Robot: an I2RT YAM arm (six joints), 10 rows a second.
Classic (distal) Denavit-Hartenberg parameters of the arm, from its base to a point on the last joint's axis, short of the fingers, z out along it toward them. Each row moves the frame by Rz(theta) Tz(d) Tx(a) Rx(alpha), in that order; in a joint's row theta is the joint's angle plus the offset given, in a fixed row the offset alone. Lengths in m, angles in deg.
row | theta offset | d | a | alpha
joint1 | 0 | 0.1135 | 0.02 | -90
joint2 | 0 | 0 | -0.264 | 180
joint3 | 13.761 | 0 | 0.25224 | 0
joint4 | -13.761 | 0 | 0.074 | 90
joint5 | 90 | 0 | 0 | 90
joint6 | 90 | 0.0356 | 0 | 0
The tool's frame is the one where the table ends.
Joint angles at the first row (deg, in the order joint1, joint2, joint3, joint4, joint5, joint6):
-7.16, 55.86, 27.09, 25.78, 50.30, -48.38
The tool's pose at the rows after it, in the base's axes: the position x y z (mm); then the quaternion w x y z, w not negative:
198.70, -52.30, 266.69, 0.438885, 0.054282, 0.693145, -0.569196
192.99, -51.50, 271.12, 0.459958, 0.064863, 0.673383, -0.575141
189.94, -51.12, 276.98, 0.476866, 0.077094, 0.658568, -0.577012
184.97, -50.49, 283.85, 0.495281, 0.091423, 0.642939, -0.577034
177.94, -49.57, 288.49, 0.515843, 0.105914, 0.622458, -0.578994
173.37, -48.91, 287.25, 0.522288, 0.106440, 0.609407, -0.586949
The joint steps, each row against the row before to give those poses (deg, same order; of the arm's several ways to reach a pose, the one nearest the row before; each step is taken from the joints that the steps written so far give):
0.00, -2.43, -2.07, 5.58, -0.65, -1.75
0.00, -1.47, -1.27, 4.34, -0.20, -1.42
0.00, -0.80, -0.16, 2.56, 0.00, -0.37
0.00, -1.47, -0.10, 1.88, 0.00, -0.02
0.00, -1.66, -1.01, 3.54, -0.08, -0.66
0.00, -0.66, -1.55, 3.78, -0.22, -2.03

